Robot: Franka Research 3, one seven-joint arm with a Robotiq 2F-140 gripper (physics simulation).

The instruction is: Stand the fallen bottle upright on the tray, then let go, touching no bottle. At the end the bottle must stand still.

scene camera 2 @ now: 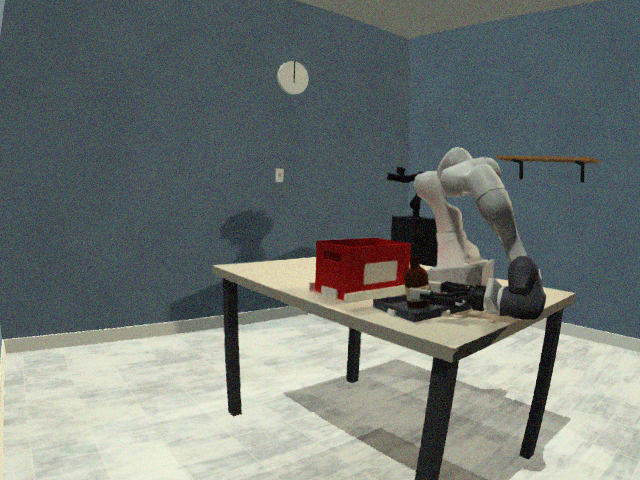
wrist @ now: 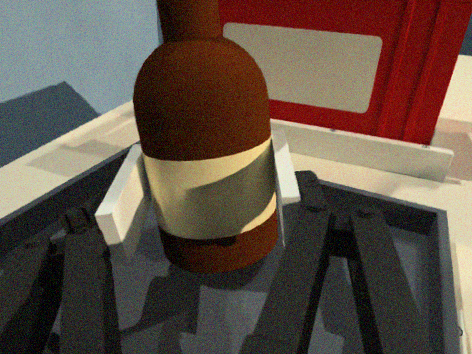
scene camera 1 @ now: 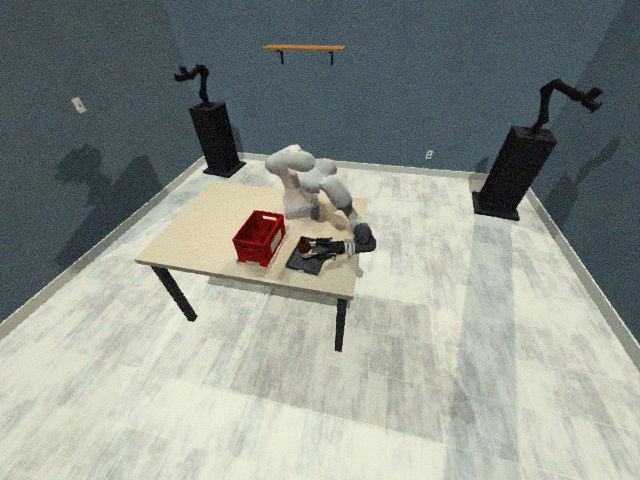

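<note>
A brown bottle [scene camera 1: 305, 244] [scene camera 2: 416, 277] [wrist: 202, 105] with a cream label stands upright over the dark tray [scene camera 1: 305, 266] [scene camera 2: 413, 313] [wrist: 417, 212]. Its base is at the tray floor or very close above it; a dark shadow lies right at the base in the wrist view, and I cannot tell contact for certain. My gripper [scene camera 1: 308, 249] [scene camera 2: 421, 293] [wrist: 210, 159] is shut on the bottle, low and level, with its pale pads on both sides of the label. The far finger is partly hidden behind the bottle in scene camera 2.
A red crate [scene camera 1: 250, 253] [scene camera 2: 336, 268] [wrist: 410, 75] stands on the table [scene camera 1: 196, 227] [scene camera 2: 273, 268] close beside the tray. A pale strip [scene camera 2: 374, 293] [wrist: 370, 152] runs along the crate's foot between crate and tray. The table edge is near the tray's outer side.
</note>
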